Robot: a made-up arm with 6 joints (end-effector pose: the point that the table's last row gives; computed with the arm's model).
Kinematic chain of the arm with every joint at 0, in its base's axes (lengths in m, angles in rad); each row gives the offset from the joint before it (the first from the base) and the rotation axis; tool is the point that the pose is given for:
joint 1: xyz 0 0 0.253 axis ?
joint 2: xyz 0 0 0 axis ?
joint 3: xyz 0 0 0.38 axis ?
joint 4: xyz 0 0 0 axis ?
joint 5: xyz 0.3 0 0 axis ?
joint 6: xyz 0 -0.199 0 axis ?
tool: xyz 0 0 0
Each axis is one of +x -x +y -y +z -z.
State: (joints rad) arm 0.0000 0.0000 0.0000 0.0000 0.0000 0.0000
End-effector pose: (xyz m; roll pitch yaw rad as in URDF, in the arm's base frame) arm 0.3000 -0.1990 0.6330 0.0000 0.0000 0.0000
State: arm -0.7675 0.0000 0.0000 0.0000 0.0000 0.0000
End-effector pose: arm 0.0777 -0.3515 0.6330 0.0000 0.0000 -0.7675
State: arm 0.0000 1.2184 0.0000 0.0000 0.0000 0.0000
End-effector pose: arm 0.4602 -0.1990 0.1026 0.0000 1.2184 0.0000
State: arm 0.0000 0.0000 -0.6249 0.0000 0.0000 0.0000
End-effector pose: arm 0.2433 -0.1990 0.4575 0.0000 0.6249 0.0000
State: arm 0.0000 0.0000 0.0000 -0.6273 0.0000 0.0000
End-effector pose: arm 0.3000 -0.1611 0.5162 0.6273 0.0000 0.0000
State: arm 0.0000 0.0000 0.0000 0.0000 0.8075 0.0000
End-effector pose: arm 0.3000 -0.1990 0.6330 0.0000 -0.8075 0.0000
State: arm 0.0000 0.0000 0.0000 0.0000 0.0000 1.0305
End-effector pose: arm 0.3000 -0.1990 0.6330 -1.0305 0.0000 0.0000
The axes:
joint 1: +z
joint 2: +y
joint 3: -y
joint 4: -x
joint 5: -y
joint 6: -x

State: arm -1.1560 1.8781 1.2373 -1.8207 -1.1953 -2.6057
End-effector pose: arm 0.2415 -0.4262 -0.1959 -1.4261 0.0348 -0.0317
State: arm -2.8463 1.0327 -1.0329 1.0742 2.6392 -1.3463
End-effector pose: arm -0.3508 -0.0076 0.1006 1.9374 -0.7240 -2.2457
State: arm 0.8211 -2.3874 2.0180 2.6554 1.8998 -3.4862
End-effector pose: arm -0.3074 -0.0720 -0.3380 -2.6256 -0.5954 -2.8839
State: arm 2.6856 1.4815 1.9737 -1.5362 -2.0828 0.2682
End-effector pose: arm -0.6585 0.3307 0.2534 0.8791 0.2611 -1.5799
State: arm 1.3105 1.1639 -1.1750 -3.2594 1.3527 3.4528
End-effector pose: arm -0.1505 0.2029 0.1714 2.9260 -0.5445 -1.9656
